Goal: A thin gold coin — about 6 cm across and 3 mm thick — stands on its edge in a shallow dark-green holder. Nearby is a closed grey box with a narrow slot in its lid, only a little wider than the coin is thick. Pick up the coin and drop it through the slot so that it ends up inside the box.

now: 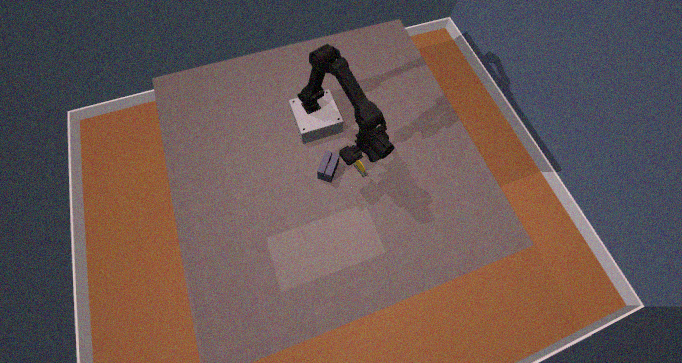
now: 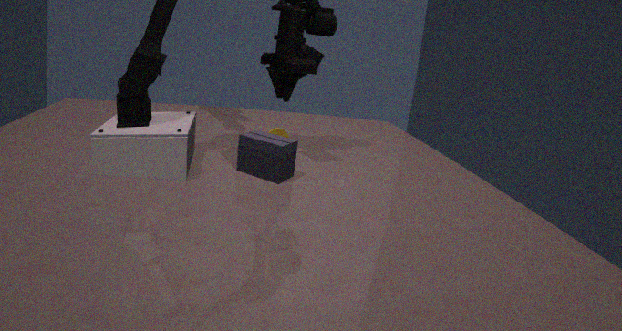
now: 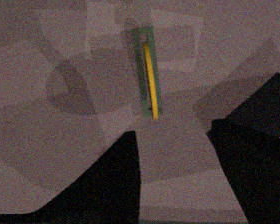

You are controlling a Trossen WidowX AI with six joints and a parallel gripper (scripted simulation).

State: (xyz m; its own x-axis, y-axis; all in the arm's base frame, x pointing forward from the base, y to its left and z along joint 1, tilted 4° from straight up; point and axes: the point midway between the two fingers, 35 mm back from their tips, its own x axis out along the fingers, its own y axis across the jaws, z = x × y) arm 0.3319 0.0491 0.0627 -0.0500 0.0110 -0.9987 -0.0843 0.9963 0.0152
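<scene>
Right now my gripper tip is 10 cm above the gold coin.
</scene>
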